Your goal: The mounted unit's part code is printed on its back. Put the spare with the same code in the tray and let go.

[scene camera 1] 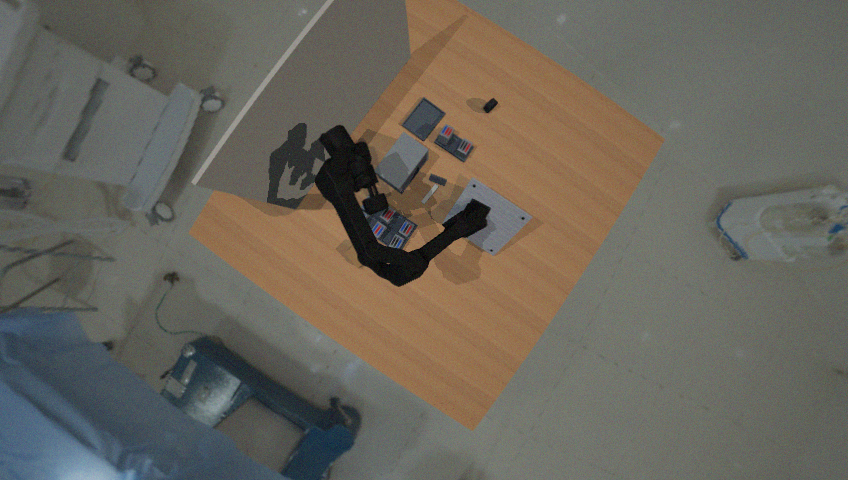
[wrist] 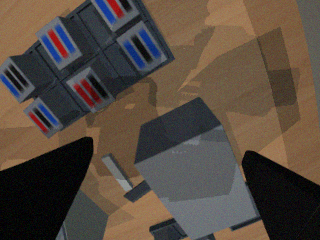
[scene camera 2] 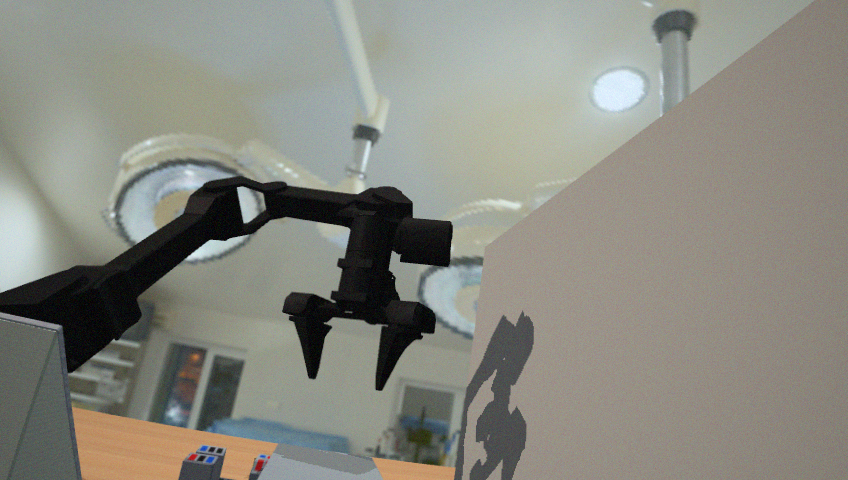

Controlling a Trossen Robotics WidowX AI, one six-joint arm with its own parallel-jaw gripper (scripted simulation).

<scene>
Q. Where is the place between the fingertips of the gripper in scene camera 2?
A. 344, 384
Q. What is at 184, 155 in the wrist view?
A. A grey mounted unit.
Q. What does the gripper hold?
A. Nothing.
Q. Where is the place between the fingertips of the gripper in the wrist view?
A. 170, 151
</scene>
